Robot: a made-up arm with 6 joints. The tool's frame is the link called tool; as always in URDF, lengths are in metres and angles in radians.
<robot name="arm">
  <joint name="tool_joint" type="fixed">
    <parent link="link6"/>
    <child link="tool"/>
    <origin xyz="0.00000 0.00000 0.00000"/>
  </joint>
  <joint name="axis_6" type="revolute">
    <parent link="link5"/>
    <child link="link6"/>
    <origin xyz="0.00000 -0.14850 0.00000"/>
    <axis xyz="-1 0 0"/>
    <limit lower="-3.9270" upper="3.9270"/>
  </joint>
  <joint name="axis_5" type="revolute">
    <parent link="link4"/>
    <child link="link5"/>
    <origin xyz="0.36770 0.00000 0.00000"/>
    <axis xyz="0 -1 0"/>
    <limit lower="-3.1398" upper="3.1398"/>
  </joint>
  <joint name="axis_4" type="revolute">
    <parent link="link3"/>
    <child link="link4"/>
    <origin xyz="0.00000 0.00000 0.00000"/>
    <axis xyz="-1 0 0"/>
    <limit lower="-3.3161" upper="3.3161"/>
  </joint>
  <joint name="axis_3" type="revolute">
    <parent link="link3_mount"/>
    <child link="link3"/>
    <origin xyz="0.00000 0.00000 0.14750"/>
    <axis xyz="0 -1 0"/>
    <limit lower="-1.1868" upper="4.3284"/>
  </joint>
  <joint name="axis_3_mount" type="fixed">
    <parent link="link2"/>
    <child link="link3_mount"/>
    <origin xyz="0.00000 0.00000 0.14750"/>
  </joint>
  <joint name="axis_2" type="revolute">
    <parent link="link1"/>
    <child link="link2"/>
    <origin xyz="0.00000 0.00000 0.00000"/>
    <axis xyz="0 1 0"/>
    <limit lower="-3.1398" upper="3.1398"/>
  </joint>
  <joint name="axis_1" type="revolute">
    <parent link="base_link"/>
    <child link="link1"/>
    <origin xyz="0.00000 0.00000 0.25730"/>
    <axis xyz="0 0 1"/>
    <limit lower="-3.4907" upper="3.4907"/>
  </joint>
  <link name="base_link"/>
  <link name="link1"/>
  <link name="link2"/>
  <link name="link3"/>
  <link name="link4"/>
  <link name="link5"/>
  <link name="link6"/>
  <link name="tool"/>
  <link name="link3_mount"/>
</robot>
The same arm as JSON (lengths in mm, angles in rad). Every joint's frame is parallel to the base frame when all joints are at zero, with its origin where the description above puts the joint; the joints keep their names.
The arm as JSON. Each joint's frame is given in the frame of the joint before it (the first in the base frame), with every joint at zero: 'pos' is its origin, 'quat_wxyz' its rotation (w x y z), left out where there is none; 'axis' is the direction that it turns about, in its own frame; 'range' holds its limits. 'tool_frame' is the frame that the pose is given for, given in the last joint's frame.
{
  "length_unit": "mm",
  "angle_unit": "rad",
  "joints": [
    {
      "joint": "axis_1",
      "pos": [
        0.0,
        0.0,
        257.3
      ],
      "axis": "+z",
      "range": [
        -3.4907,
        3.4907
      ]
    },
    {
      "joint": "axis_2",
      "pos": [
        0.0,
        0.0,
        0.0
      ],
      "axis": "+y",
      "range": [
        -3.1398,
        3.1398
      ]
    },
    {
      "joint": "axis_3",
      "pos": [
        0.0,
        0.0,
        295.0
      ],
      "axis": "-y",
      "range": [
        -1.1868,
        4.3284
      ]
    },
    {
      "joint": "axis_4",
      "pos": [
        0.0,
        0.0,
        0.0
      ],
      "axis": "-x",
      "range": [
        -3.3161,
        3.3161
      ]
    },
    {
      "joint": "axis_5",
      "pos": [
        367.7,
        0.0,
        0.0
      ],
      "axis": "-y",
      "range": [
        -3.1398,
        3.1398
      ]
    },
    {
      "joint": "axis_6",
      "pos": [
        0.0,
        -148.5,
        0.0
      ],
      "axis": "-x",
      "range": [
        -3.927,
        3.927
      ]
    }
  ],
  "tool_frame": {
    "pos": [
      0.0,
      0.0,
      0.0
    ]
  }
}

